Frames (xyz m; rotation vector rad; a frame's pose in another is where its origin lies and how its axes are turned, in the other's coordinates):
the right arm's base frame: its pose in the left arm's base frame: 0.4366 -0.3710 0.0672 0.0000 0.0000 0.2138
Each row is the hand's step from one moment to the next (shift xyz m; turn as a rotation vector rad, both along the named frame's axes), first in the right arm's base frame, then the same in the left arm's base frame.
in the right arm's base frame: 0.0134 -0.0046 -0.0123 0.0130 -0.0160 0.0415
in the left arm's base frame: 0.0141 -0.0017 -0.0123 0.0161 -0.0129 0.0415
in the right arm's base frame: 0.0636 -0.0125 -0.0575 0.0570 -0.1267 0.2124
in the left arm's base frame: 0.0648 0.0013 -0.0575 0.0826 -0.1117 0.2124
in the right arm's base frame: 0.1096 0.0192 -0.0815 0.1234 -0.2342 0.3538
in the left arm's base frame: 0.1030 0.0420 -0.0815 0.1703 -0.2027 0.3538
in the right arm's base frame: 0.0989 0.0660 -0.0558 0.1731 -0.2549 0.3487
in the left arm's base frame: 0.0826 0.0855 -0.0558 0.2232 -0.2124 0.3487
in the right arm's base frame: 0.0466 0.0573 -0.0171 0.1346 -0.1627 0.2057
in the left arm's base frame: 0.0334 0.0659 -0.0171 0.1661 -0.1304 0.2057
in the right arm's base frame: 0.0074 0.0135 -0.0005 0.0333 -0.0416 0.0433
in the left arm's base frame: 0.0044 0.0148 -0.0005 0.0414 -0.0336 0.0433
